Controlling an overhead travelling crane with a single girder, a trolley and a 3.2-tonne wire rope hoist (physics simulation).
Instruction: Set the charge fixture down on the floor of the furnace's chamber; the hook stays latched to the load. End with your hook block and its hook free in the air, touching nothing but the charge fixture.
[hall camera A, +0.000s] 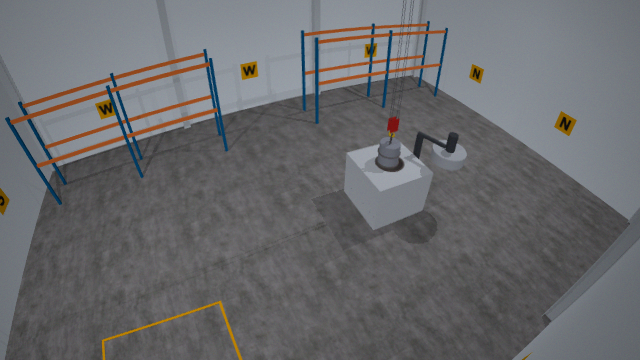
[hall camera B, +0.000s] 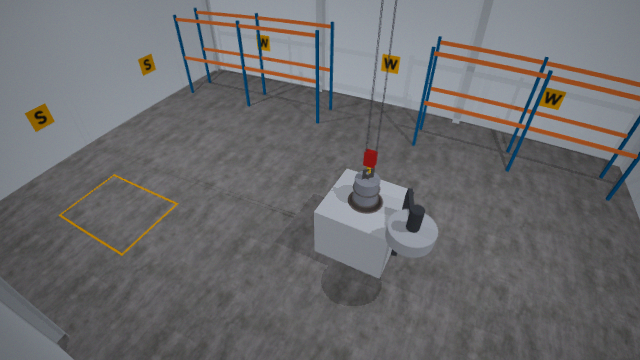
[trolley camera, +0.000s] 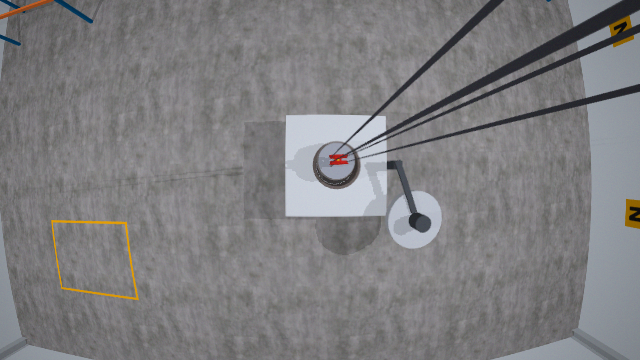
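Note:
The grey cylindrical charge fixture (hall camera A: 389, 153) (hall camera B: 366, 189) (trolley camera: 334, 172) stands upright with its lower part inside the round dark opening in the top of the white furnace (hall camera A: 364, 159) (hall camera B: 345, 230) (trolley camera: 305, 200). Its upper part shows above the furnace top. Its lower end and the chamber floor are hidden. My red hook block hangs over the fixture, and my yellow hook (hall camera A: 391, 134) (hall camera B: 369, 171) is shut on the fixture's lifting eye. The ropes run up from the block and look straight. In the trolley view the block is over the fixture's top, and the opening's rim shows mostly below it.
The round pale furnace lid (hall camera A: 448, 159) (hall camera B: 407, 242) (trolley camera: 430, 205) hangs from a dark swing arm (hall camera A: 432, 139) (trolley camera: 406, 182) beside the furnace. Blue and orange racks (hall camera A: 316, 80) (hall camera B: 317, 75) stand along the W wall. A yellow marked rectangle (hall camera A: 162, 321) (hall camera B: 91, 235) (trolley camera: 89, 222) lies on the floor.

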